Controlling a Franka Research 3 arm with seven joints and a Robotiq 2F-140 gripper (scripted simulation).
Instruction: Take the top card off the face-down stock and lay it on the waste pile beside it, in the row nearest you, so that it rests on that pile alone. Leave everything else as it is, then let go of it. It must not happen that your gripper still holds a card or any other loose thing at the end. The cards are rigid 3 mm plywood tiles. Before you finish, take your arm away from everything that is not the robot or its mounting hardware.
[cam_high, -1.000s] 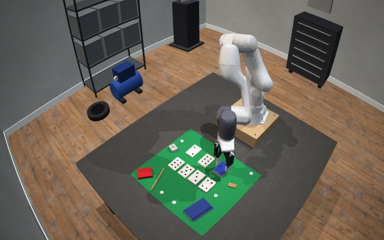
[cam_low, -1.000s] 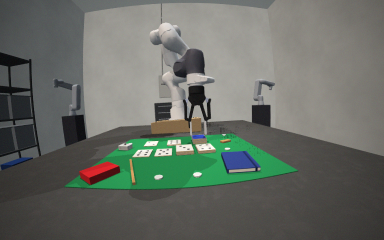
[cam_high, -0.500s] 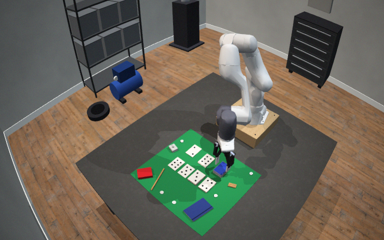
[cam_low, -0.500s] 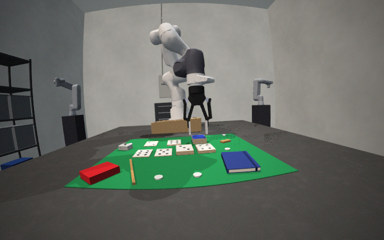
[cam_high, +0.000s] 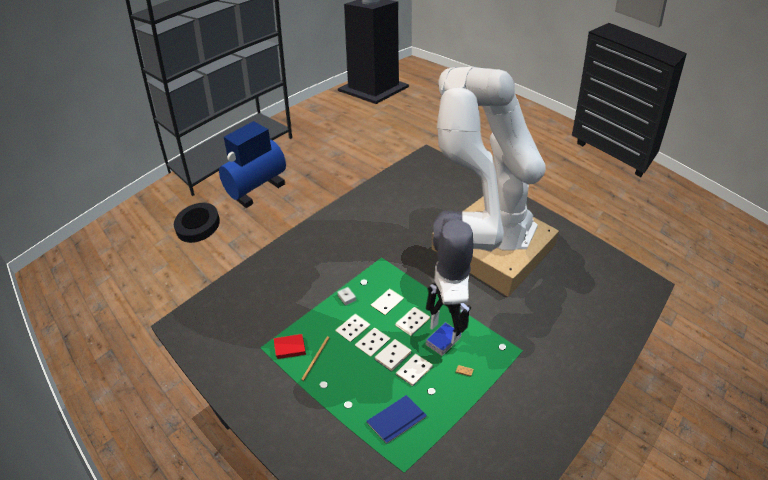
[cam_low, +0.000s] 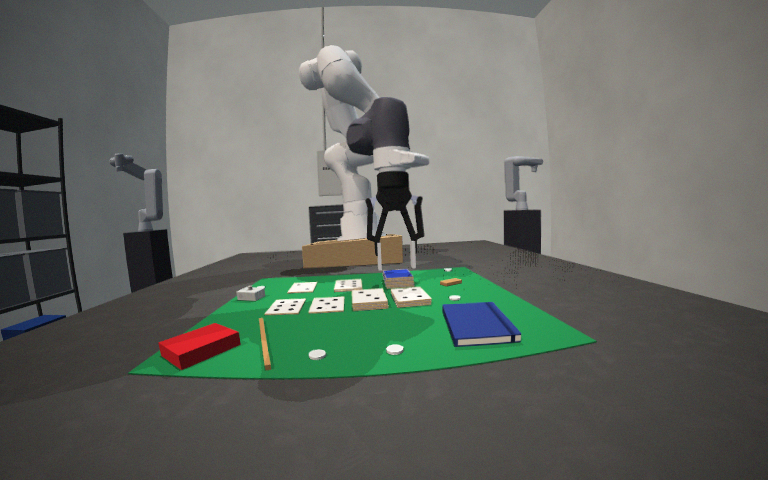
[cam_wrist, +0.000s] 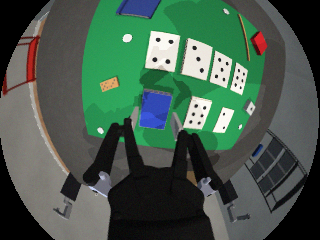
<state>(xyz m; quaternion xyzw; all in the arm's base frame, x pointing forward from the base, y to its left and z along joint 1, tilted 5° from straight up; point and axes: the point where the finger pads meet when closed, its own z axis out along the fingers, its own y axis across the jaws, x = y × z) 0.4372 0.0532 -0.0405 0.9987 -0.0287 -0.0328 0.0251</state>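
My gripper is now 1 cm past the white card, 23 cm to the left of it and 6 cm above it. Round my hand: red block 32 cm ahead, 34 cm to the right, 5 cm below; wooden stick 30 cm ahead, 25 cm to the right, 6 cm below; small grey box 6 cm ahead, 34 cm to the right, 5 cm below.
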